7 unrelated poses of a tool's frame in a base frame.
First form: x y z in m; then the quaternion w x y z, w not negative.
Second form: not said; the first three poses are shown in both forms.
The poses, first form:
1: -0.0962, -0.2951, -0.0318, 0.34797, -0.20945, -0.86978, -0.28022
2: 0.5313, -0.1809, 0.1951, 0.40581, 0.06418, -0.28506, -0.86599
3: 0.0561, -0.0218, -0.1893, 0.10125, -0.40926, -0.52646, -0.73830
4: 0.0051, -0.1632, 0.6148, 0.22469, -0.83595, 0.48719, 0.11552
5: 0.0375, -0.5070, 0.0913, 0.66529, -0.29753, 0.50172, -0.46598
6: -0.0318, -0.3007, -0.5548, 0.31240, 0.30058, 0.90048, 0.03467
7: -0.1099, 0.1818, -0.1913, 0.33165, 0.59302, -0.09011, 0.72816
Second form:
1: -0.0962, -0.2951, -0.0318, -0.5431, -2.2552, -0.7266
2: 0.5313, -0.1809, 0.1951, 0.1619, -0.7192, -2.1848
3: 0.0561, -0.0218, -0.1893, -1.2089, -1.5551, -2.1809
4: 0.0051, -0.1632, 0.6148, -2.3063, 1.3441, 0.3187
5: 0.0375, -0.5070, 0.0913, -0.6718, 1.1329, -1.0522
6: -0.0318, -0.3007, -0.5548, 0.7930, 2.3756, 0.0915
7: -0.1099, 0.1818, -0.1913, 1.5498, -0.2355, 1.9030
